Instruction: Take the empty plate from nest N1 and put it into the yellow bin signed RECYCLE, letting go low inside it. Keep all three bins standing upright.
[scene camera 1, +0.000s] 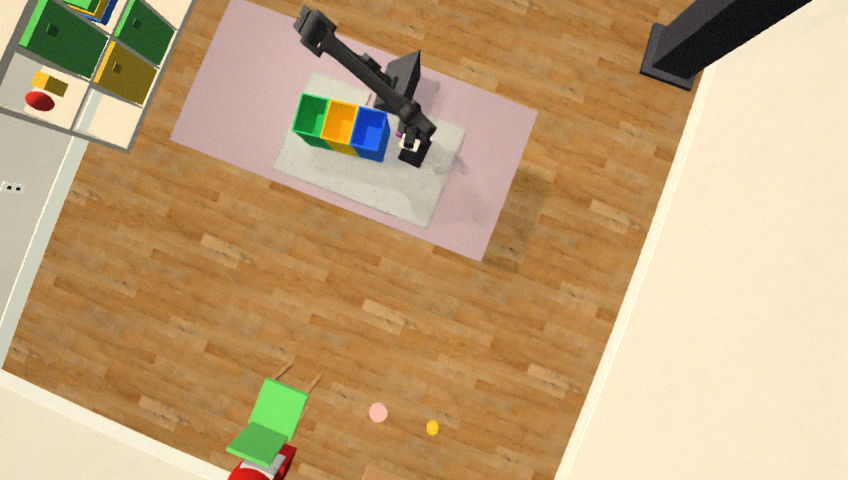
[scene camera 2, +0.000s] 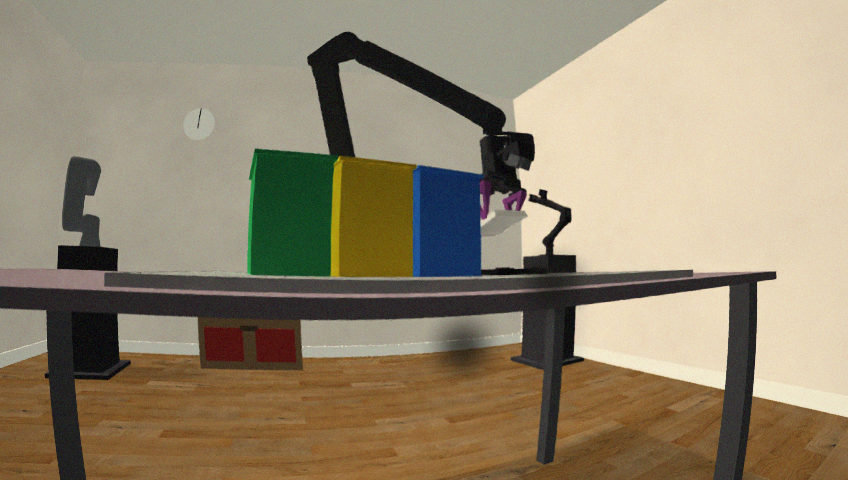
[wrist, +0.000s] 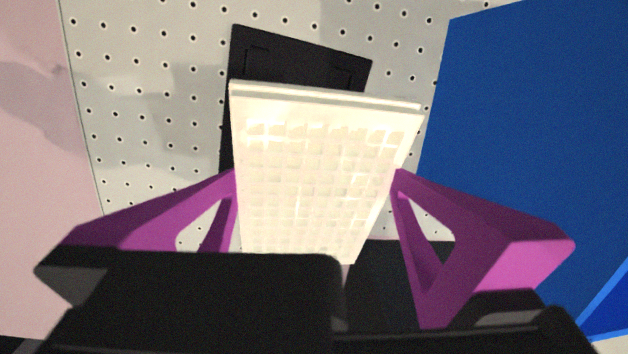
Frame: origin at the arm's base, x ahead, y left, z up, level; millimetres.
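Seen in the pictures: gripper, fingertip midpoint: (scene camera 2: 499, 222) (wrist: 314, 176).
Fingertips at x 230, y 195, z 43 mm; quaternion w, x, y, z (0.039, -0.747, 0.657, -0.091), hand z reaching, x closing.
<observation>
Offsets run from my fingertips to a thing's top centre. Level surfaces: height alone.
My gripper (scene camera 2: 499, 212) (wrist: 314, 176) is shut on the white many-welled plate @[dx -17, dy +0, dz +23 mm] (scene camera 2: 505, 221) (wrist: 312, 200), its magenta fingers on the two long sides. The plate hangs above a black nest @[dx -6, dy +17, dz -98 mm] (wrist: 295, 57) (scene camera 1: 414, 156), beside the blue bin and below its rim height. I cannot read a label on the nest. The yellow bin @[dx +43, dy -319, dz +66 mm] (scene camera 1: 339, 122) (scene camera 2: 373, 220) stands upright between the green bin @[dx +54, dy -451, dz +66 mm] (scene camera 1: 311, 116) (scene camera 2: 291, 214) and the blue bin @[dx +32, dy -186, dz +66 mm] (scene camera 1: 370, 132) (scene camera 2: 446, 223) (wrist: 525, 125), which also stand upright. The RECYCLE sign does not show. The yellow bin does not show in the wrist view.
The bins stand close together on a pale perforated board (scene camera 1: 380, 190) (scene camera 2: 357, 283) (wrist: 135, 90) on the pink table @[dz -126 mm] (scene camera 1: 232, 89) (wrist: 40, 250). The blue bin's wall rises close to the gripper, between it and the yellow bin. The arm's base is behind the bins.
</observation>
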